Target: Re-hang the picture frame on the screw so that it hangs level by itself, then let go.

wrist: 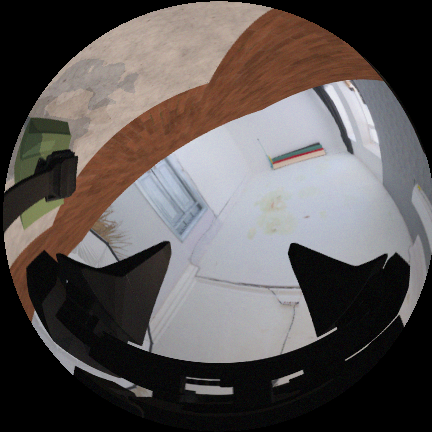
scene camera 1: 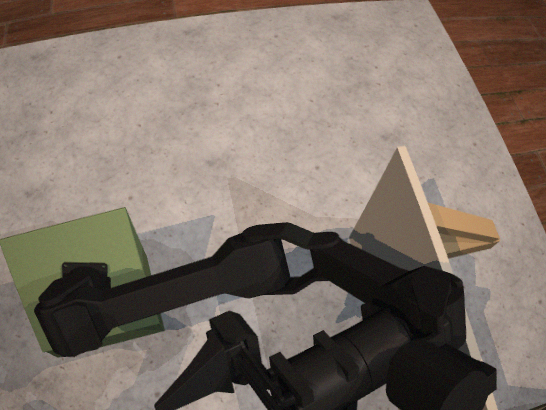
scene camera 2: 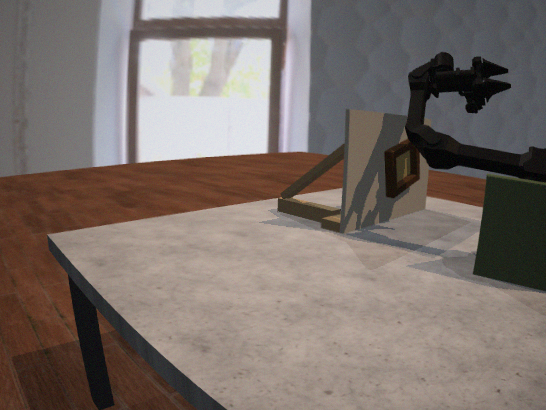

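Note:
The picture frame (scene camera 2: pixel 389 174), brown with a lighter picture inside, is against the front face of the upright beige board (scene camera 2: pixel 361 140) (scene camera 1: pixel 387 210). It looks tilted in scene camera 2, its right side higher than its left; the arm overlaps its upper right corner. It does not show in scene camera 1. The screw is not visible. My gripper (scene camera 2: pixel 509 79) (wrist: pixel 232 249) is open and empty, above and to the right of the frame in scene camera 2, pointing away from the board. One finger shows at the bottom of scene camera 1.
A green block (scene camera 1: pixel 95 230) (scene camera 2: pixel 512 230) (wrist: pixel 45 145) stands under the arm's base on the pale table (scene camera 1: pixel 225 100) (scene camera 2: pixel 225 285) (wrist: pixel 165 50). The arm spans from it towards the board. Wooden braces (scene camera 1: pixel 465 220) (scene camera 2: pixel 305 209) stand behind the board.

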